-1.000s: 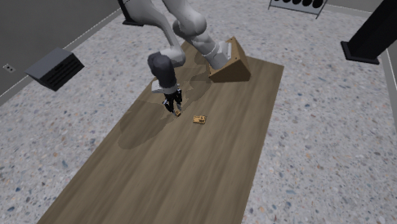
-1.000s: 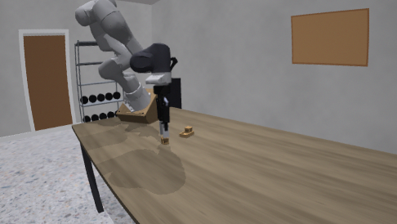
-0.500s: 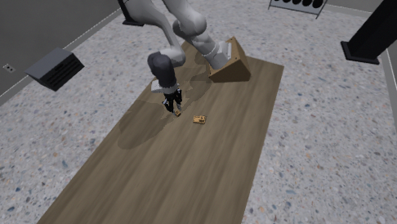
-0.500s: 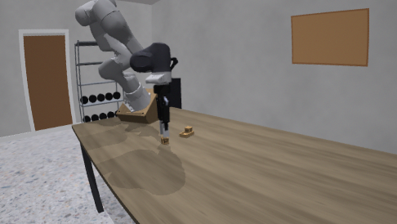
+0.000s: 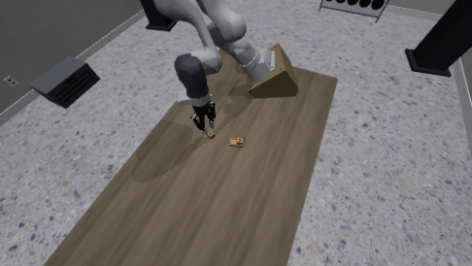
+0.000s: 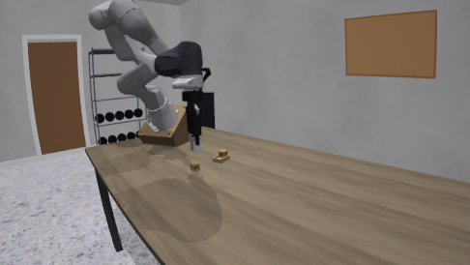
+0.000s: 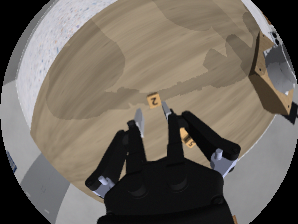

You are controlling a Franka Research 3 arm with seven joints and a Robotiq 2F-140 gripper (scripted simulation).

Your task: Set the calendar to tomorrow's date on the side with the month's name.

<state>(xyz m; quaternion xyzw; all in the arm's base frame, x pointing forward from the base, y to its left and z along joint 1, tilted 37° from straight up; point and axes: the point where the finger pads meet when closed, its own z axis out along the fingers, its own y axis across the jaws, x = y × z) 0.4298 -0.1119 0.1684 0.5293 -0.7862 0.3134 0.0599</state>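
Now: the cube 10 mm behind my hand and 90 mm below it. From my hand the other things lie so: tray: 150 mm to the left, 100 mm below.
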